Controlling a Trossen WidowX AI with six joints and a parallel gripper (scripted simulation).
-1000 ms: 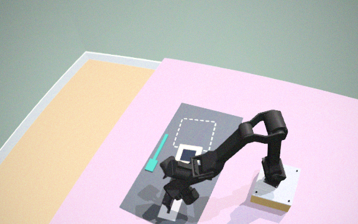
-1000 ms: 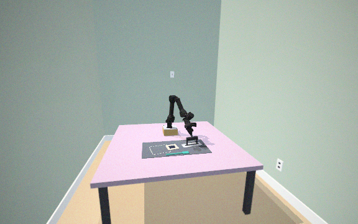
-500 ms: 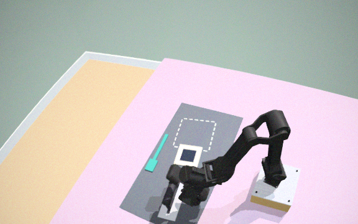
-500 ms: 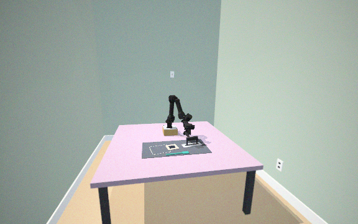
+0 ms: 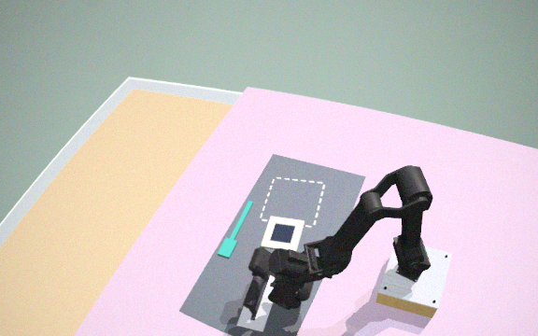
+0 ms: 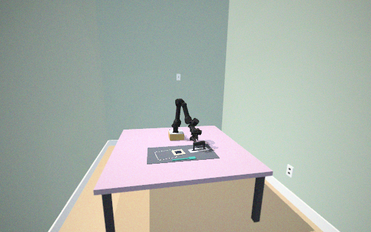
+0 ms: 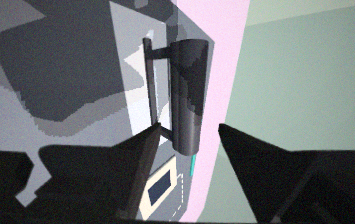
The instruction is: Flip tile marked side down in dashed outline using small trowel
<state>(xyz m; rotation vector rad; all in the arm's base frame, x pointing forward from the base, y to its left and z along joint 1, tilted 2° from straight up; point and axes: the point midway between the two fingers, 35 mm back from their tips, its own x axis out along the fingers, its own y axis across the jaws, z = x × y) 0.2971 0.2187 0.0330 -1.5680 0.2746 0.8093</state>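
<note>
My gripper tip is 180 mm to the left of the tile, 80 mm short of it and 80 mm above it. The rest, counted from my gripper tip: grey mat 150 mm to the right, 100 mm below, 70 mm ahead; then teal trowel 200 mm ahead, 100 mm to the right, 80 mm below.
</note>
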